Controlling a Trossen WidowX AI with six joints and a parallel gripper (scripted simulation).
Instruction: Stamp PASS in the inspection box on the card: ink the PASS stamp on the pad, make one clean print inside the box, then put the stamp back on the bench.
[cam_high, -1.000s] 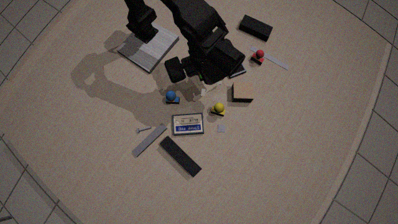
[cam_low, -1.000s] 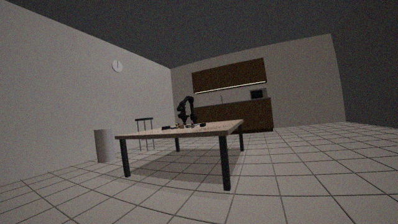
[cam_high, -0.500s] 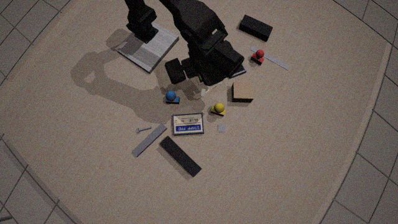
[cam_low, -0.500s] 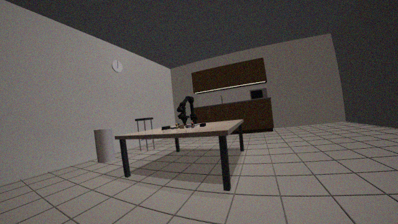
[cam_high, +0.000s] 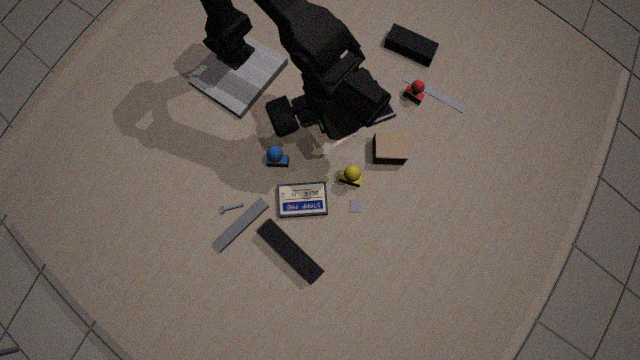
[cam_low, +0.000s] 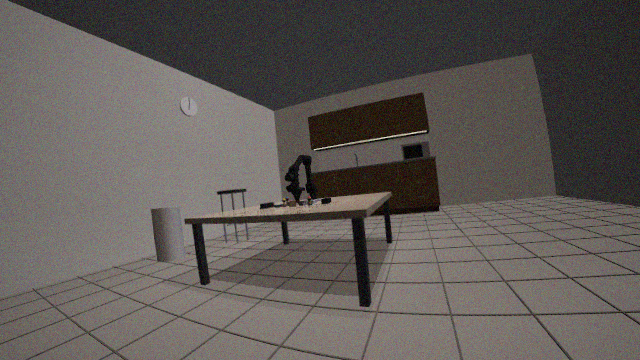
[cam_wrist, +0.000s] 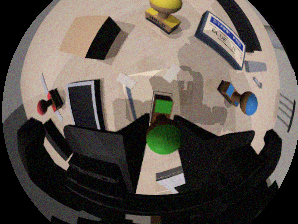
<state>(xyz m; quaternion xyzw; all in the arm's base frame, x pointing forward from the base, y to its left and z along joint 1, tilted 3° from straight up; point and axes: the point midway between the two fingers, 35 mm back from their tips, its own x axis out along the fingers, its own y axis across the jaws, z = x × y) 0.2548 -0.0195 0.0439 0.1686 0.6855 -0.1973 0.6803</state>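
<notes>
The white lined card is 40 mm below my gripper tip and 10 mm to the left of it. Round my gripper tip: black ink pad (100 mm to the left, 50 mm ahead, 30 mm below); green-knobbed stamp (right at my gripper tip); blue stamp (110 mm to the right, 20 mm behind, 10 mm below).
</notes>
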